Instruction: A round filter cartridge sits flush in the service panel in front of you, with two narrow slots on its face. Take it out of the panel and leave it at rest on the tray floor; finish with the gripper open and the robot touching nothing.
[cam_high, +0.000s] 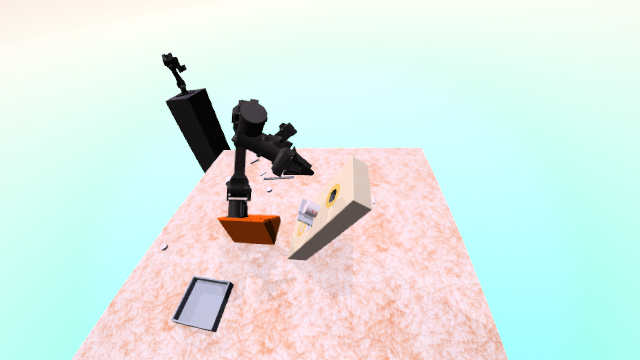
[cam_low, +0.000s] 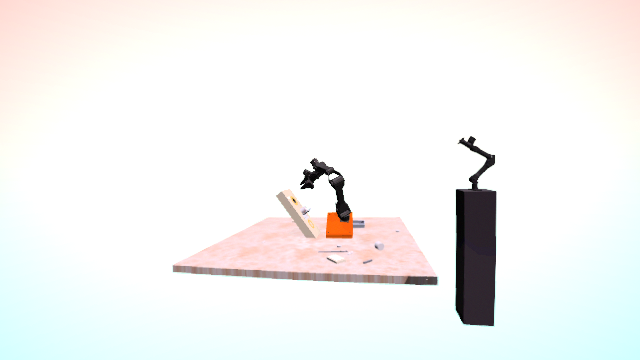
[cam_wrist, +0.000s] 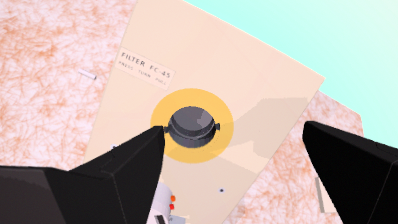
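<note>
My gripper tip is now 30 mm past the round white filter cartridge and 160 mm above it. From my gripper tip the other things lie so: grey tray: 360 mm behind, 290 mm to the right, 340 mm below; beige service panel: 20 mm ahead, 180 mm below.
</note>
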